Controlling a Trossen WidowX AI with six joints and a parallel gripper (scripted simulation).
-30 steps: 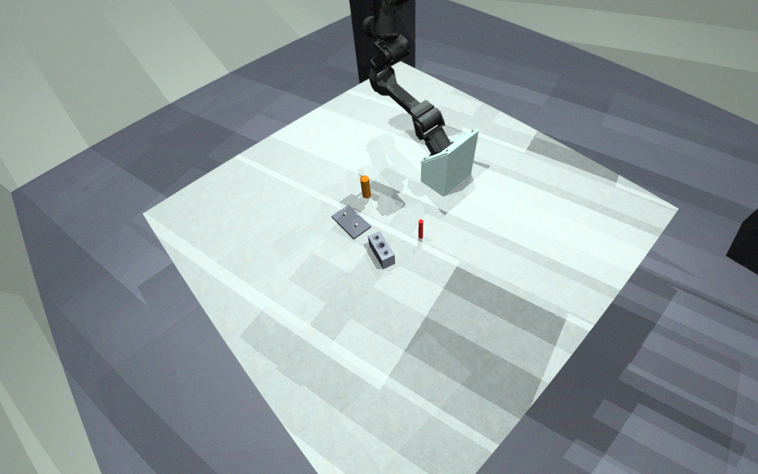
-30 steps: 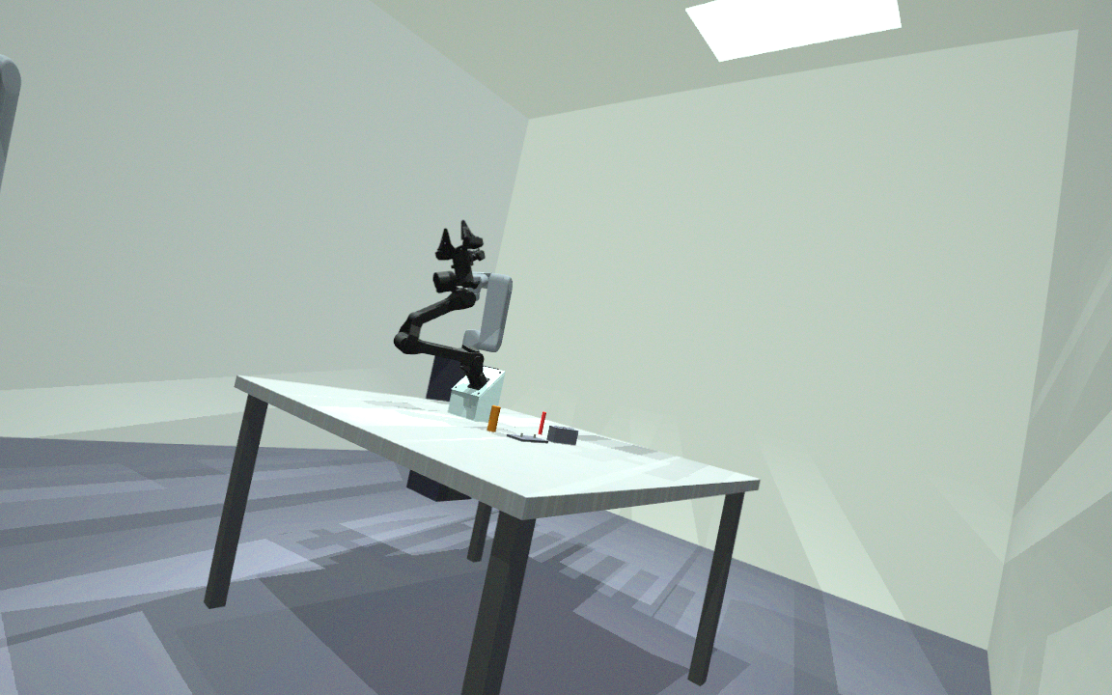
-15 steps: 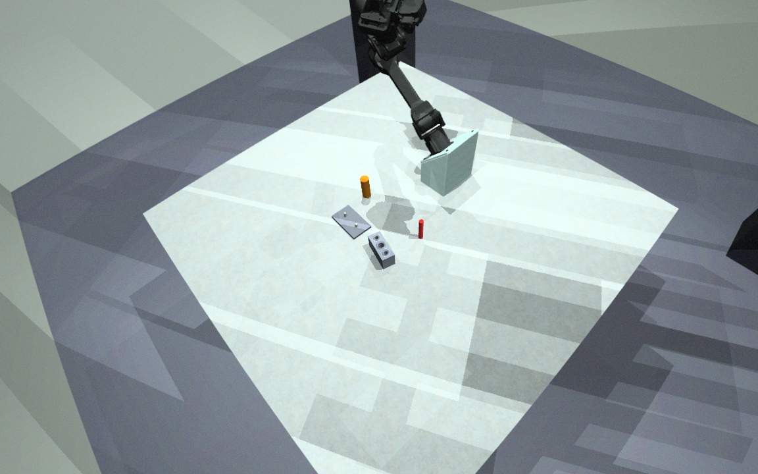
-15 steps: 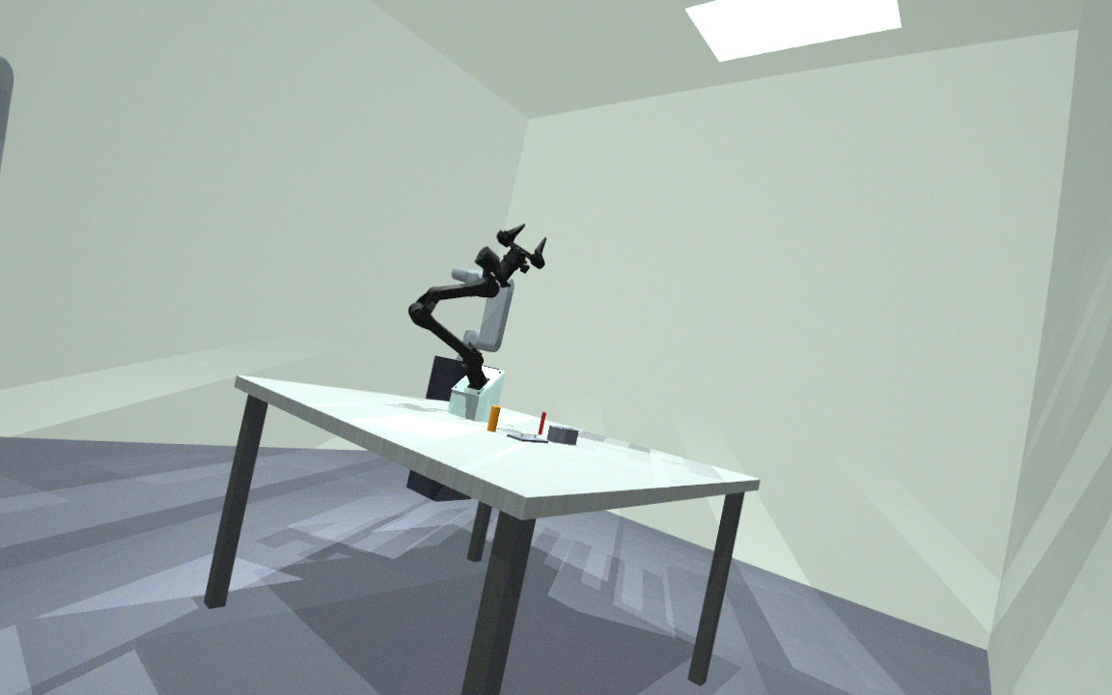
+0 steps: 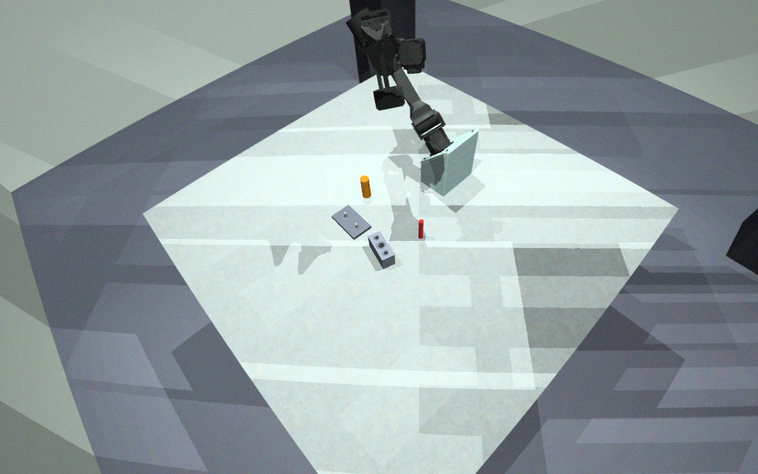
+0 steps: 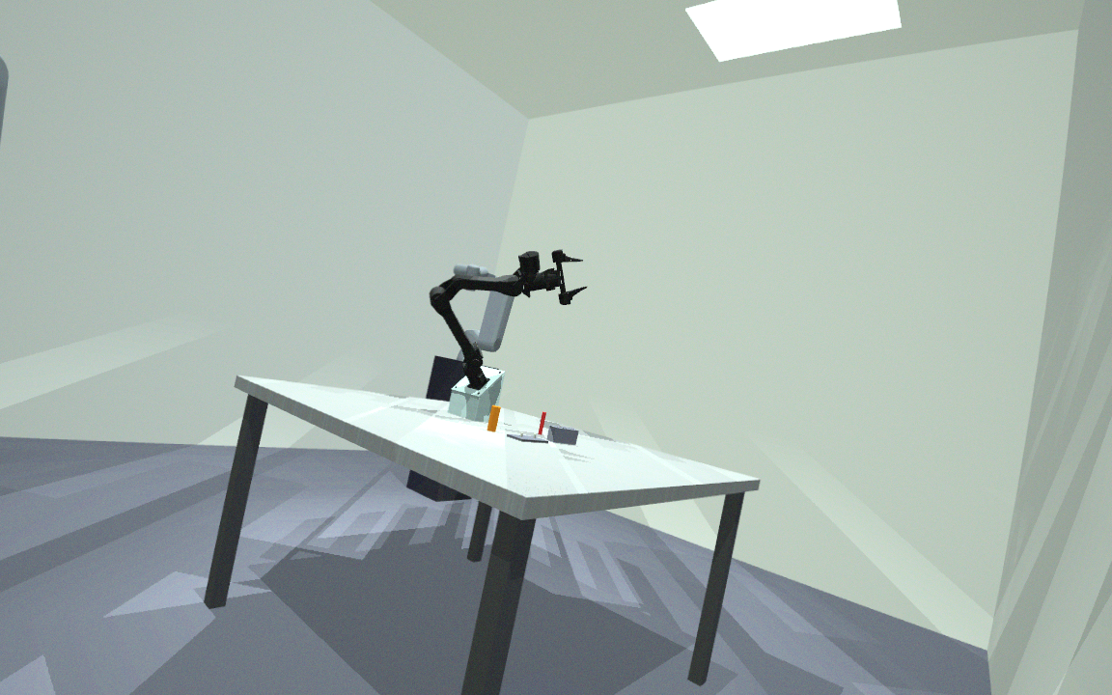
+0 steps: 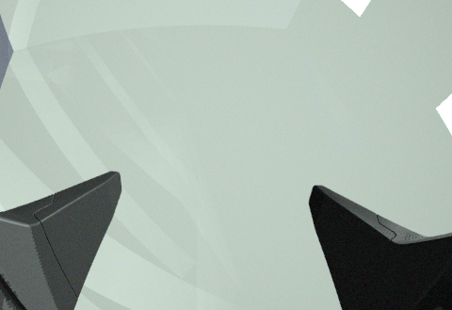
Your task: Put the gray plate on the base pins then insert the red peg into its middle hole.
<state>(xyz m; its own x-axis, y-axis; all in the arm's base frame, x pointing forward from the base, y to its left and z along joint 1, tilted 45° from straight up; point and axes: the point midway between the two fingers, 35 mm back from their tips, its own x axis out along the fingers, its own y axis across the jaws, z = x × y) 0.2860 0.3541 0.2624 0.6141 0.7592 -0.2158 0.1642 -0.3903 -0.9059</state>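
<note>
Right now the gray plate is 5 cm ahead of my gripper tip and 54 cm below it. Also, from my gripper tip: orange cylinder 8 cm behind, 21 cm to the right, 54 cm below; dark base 3 cm ahead, 16 cm to the right, 57 cm below; red peg 8 cm behind, 4 cm to the left, 54 cm below.
</note>
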